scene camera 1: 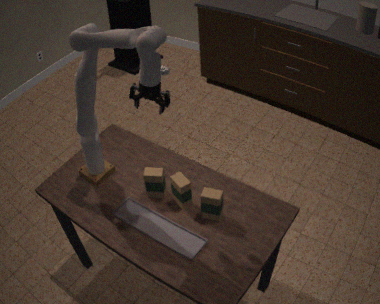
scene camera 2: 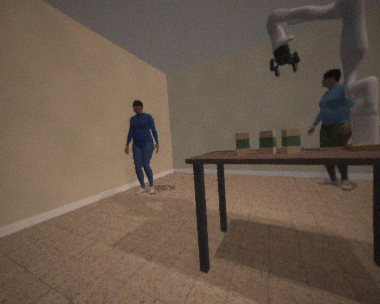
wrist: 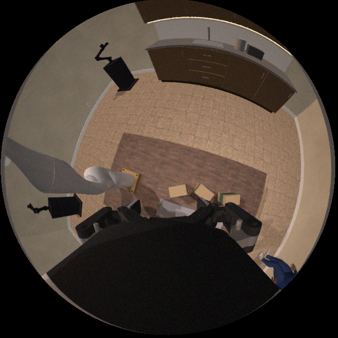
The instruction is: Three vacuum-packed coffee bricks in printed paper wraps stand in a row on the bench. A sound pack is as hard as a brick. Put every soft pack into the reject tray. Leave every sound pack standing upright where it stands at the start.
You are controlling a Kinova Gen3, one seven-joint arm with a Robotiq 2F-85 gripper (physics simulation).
Labels:
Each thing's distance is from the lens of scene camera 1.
grey reject tray (scene camera 1: 188,244): 152 cm

